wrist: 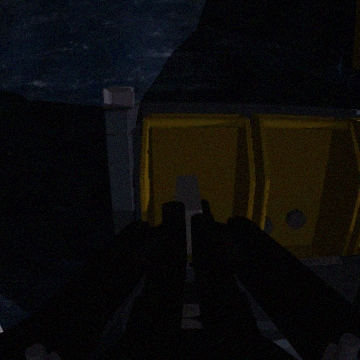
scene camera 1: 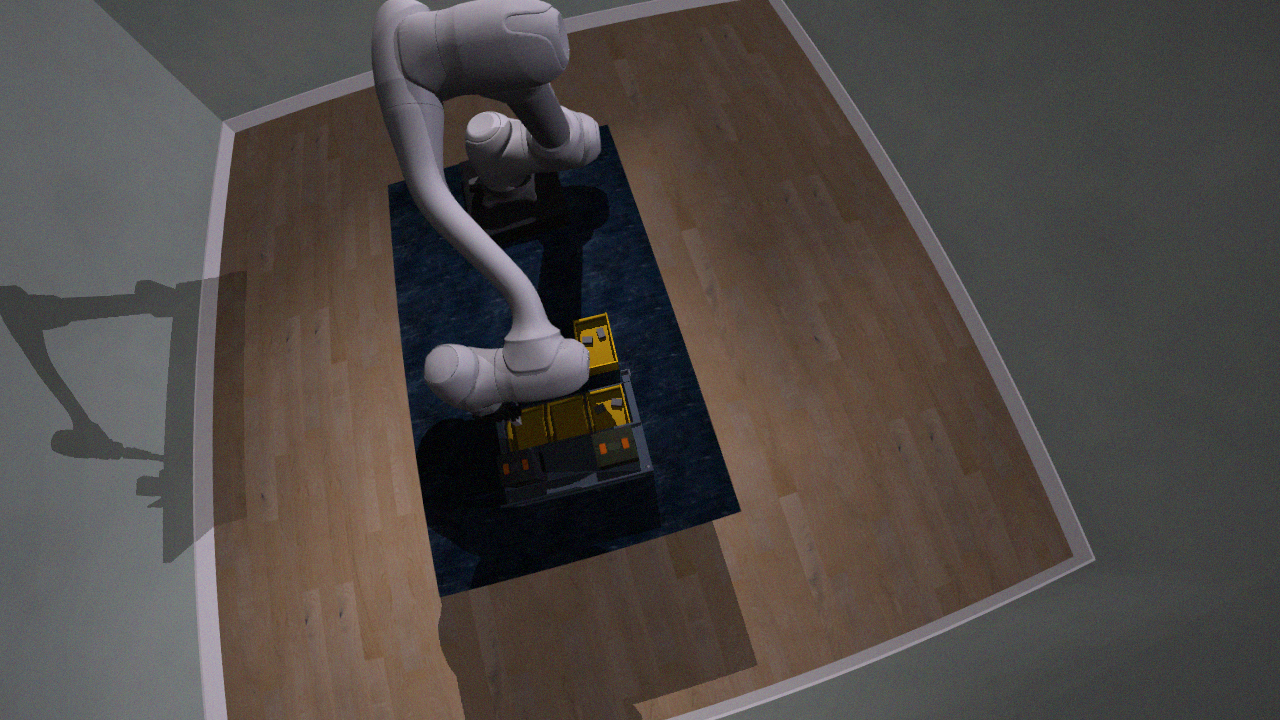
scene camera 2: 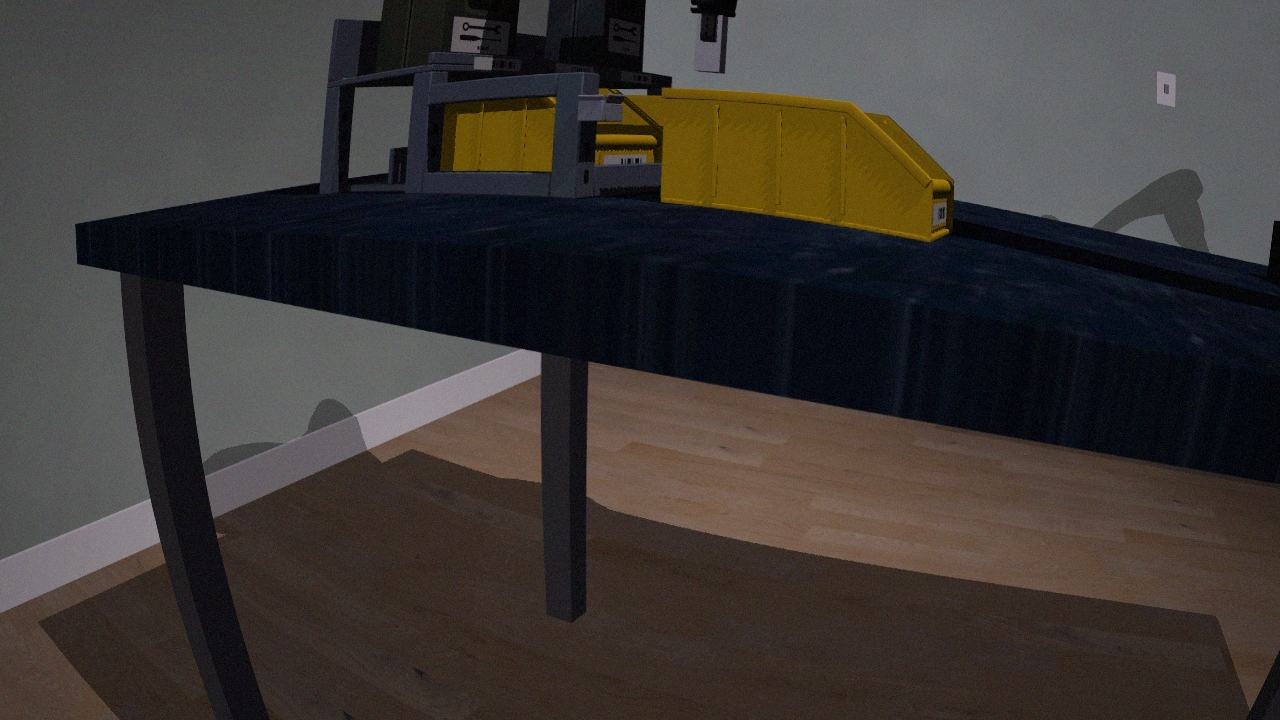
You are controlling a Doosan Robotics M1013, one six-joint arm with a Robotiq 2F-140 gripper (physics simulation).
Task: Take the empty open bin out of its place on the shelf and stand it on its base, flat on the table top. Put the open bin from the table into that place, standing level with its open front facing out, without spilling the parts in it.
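Frame: origin at the arm's base, x ahead, y left, z up, level; millimetres.
Where they show: gripper, between the fingertips: (wrist: 186, 191) (scene camera 1: 518, 420) (scene camera 2: 709, 71); arm's base, origin of its link: (scene camera 1: 509, 182).
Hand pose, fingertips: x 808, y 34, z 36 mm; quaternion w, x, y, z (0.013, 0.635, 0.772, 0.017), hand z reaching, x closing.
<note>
Things, the pixels of their centre, and the offset from my fingertips. "pt": a spot on its surface instead. Level surfaces: height alone.
- empty yellow bin, middle of its body: (wrist: 194, 200) (scene camera 1: 531, 437) dx +36, dy +15, dz -70 mm
- shelf rack, middle of its body: (scene camera 2: 580, 92) (wrist: 308, 239) (scene camera 1: 571, 435) dx +47, dy +133, dz -32 mm
- table top, height of its surface: dz -113 mm
- middle yellow bin, middle of its body: (wrist: 297, 198) (scene camera 1: 570, 427) dx +19, dy +126, dz -70 mm
- right yellow bin, a spot on its surface: (scene camera 1: 614, 405) pt dx -35, dy +250, dz -91 mm
The empty yellow bin (scene camera 1: 529, 425) (wrist: 195, 150) stands in the leftmost place of the shelf rack's lower level. The shelf rack (scene camera 2: 572, 134) (wrist: 120, 165) is grey. The other yellow bin (scene camera 1: 597, 358) (scene camera 2: 769, 161) stands flat on the table top (scene camera 1: 447, 286) in front of the rack's right end, with small grey parts inside seen in scene camera 1. Its low open front points away from the rack. My gripper (scene camera 2: 710, 51) (wrist: 186, 191) is shut with nothing between the fingers. It points down over the empty bin in the wrist view; the arm partly hides it in scene camera 1.
A middle yellow bin (scene camera 1: 569, 417) (wrist: 295, 170) with dark round shapes stands beside the empty one. A right yellow bin (scene camera 1: 614, 405) holds grey parts. Two dark bins (scene camera 1: 521, 470) (scene camera 1: 615, 445) stand on the rack's upper level, behind the yellow row.
</note>
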